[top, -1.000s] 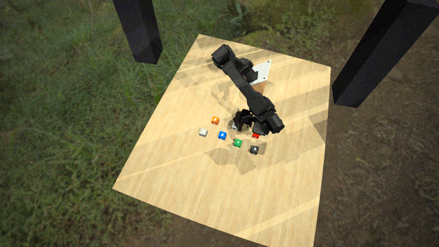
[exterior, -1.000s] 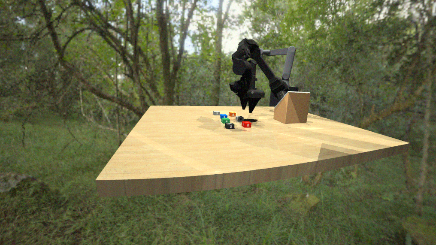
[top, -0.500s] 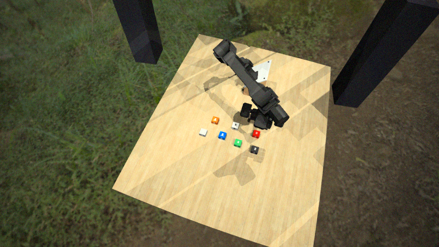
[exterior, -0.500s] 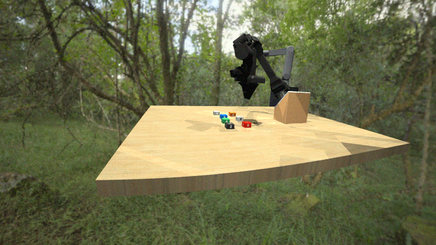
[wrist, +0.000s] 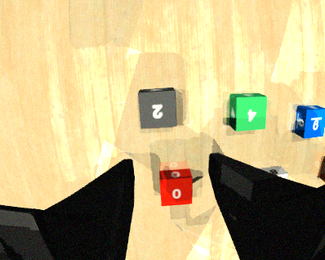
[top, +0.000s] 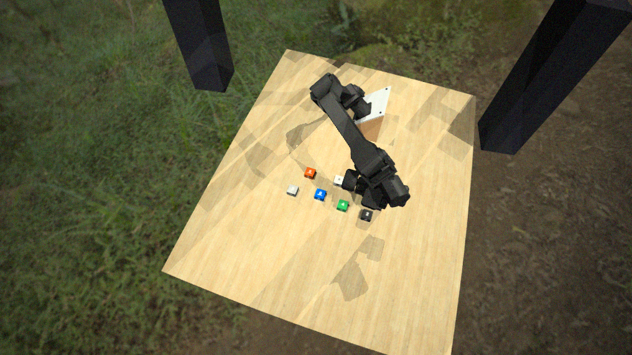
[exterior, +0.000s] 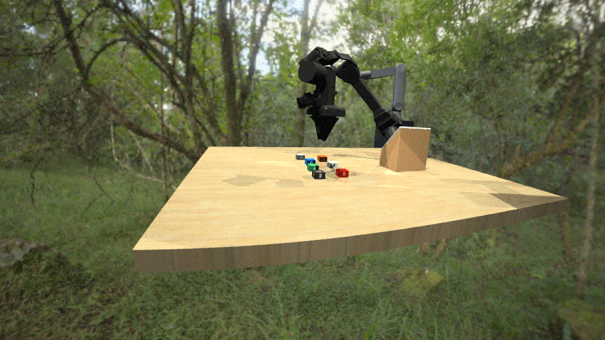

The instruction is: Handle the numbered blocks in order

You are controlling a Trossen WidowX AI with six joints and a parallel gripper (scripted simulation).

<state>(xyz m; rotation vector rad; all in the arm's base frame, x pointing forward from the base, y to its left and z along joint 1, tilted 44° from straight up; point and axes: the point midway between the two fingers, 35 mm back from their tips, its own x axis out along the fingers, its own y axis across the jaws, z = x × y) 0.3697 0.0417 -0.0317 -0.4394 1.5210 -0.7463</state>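
Right now my gripper tip is 110 mm above the black block. The rest, counted from my gripper tip: white block 110 mm behind, 110 mm to the right, 110 mm below; then green block 20 mm behind, 80 mm to the right, 110 mm below; then red block 80 mm behind, 110 mm below.
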